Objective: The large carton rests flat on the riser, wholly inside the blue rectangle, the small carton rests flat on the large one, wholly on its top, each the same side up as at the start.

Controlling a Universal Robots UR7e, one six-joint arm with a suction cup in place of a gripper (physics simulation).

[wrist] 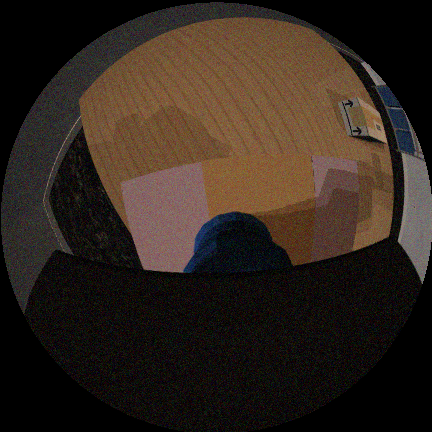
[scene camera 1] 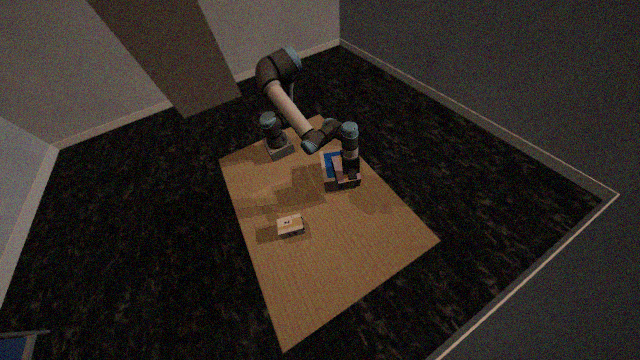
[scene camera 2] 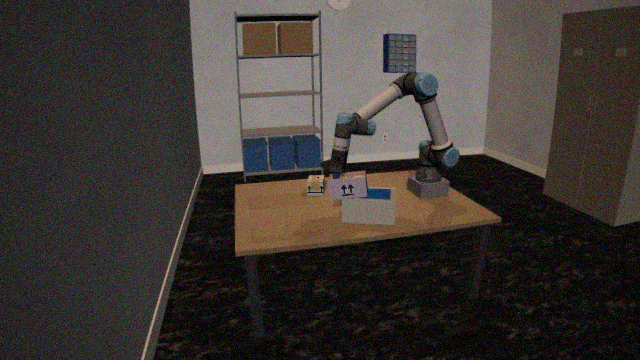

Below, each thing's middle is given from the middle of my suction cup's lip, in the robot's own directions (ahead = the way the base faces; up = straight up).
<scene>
Right now the large carton [scene camera 2: 350,184] is 60 mm behind my suction cup and 50 mm below it. From my suction cup the other things lie so: small carton [wrist: 361,120] 70 mm ahead, 410 mm to the right, 180 mm below; grey riser [scene camera 2: 378,208] 170 mm behind, 10 mm to the right, 160 mm below.
</scene>
